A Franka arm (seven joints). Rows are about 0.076 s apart.
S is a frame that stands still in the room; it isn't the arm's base.
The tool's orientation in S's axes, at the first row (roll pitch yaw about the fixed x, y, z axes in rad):
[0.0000, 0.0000, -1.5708]
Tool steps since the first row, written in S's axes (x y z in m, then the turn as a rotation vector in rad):
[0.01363, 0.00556, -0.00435, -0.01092, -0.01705, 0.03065]
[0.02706, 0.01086, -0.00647, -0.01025, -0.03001, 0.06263]
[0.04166, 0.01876, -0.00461, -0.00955, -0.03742, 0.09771]
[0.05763, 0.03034, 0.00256, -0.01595, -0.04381, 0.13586]
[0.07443, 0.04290, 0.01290, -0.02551, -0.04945, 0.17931]
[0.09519, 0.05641, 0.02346, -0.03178, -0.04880, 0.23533]
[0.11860, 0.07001, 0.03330, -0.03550, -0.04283, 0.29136]
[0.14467, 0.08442, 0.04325, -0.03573, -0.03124, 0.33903]
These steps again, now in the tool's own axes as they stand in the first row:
[-0.00556, 0.01363, -0.00435, 0.01705, -0.01092, 0.03065]
[-0.01086, 0.02706, -0.00647, 0.03001, -0.01025, 0.06263]
[-0.01876, 0.04166, -0.00461, 0.03742, -0.00955, 0.09771]
[-0.03034, 0.05763, 0.00256, 0.04381, -0.01595, 0.13586]
[-0.04290, 0.07443, 0.01290, 0.04945, -0.02551, 0.17931]
[-0.05641, 0.09519, 0.02346, 0.04880, -0.03178, 0.23533]
[-0.07001, 0.11860, 0.03330, 0.04283, -0.03550, 0.29136]
[-0.08442, 0.14467, 0.04325, 0.03124, -0.03573, 0.33903]

